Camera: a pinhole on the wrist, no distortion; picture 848 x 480 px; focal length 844.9 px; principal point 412.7 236.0 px. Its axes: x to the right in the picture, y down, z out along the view. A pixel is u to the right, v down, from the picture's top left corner.
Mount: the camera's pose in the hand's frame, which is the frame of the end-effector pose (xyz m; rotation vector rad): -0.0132 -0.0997 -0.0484 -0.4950 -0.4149 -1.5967
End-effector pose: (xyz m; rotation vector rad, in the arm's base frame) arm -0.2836 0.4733 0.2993 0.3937 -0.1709 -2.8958
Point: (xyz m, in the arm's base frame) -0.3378 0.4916 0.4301
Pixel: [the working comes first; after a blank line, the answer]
In the camera's frame: 0.0267 0.0145 0.2100

520 294
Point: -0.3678 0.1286 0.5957
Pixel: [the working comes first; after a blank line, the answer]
In the camera's frame: -0.2128 0.0480 0.5287

73 313
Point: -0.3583 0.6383 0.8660
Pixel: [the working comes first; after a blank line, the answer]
In the camera's frame: 0.3413 -0.1128 0.5211

outside the picture
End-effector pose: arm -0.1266 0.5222 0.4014 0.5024 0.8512 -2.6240
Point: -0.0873 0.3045 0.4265
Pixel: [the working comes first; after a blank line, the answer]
In the camera's frame: -0.1222 -0.0156 0.3077

77 193
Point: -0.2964 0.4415 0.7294
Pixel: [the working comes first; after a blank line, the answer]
In the camera's frame: 0.2667 0.0348 0.2869

outside the picture
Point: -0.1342 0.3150 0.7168
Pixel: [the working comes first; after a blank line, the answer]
In the camera's frame: 0.1474 -0.0916 0.3976

726 41
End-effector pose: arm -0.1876 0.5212 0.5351 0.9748 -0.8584 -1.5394
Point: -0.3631 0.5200 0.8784
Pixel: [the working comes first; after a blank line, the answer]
In the camera's frame: -0.0942 -0.0564 0.4746

245 136
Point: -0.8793 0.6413 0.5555
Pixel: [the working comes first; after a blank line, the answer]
In the camera's frame: 0.5266 -0.0466 0.4819

outside the picture
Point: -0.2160 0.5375 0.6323
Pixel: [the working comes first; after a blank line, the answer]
In the camera's frame: -0.0821 -0.0318 0.1886

45 94
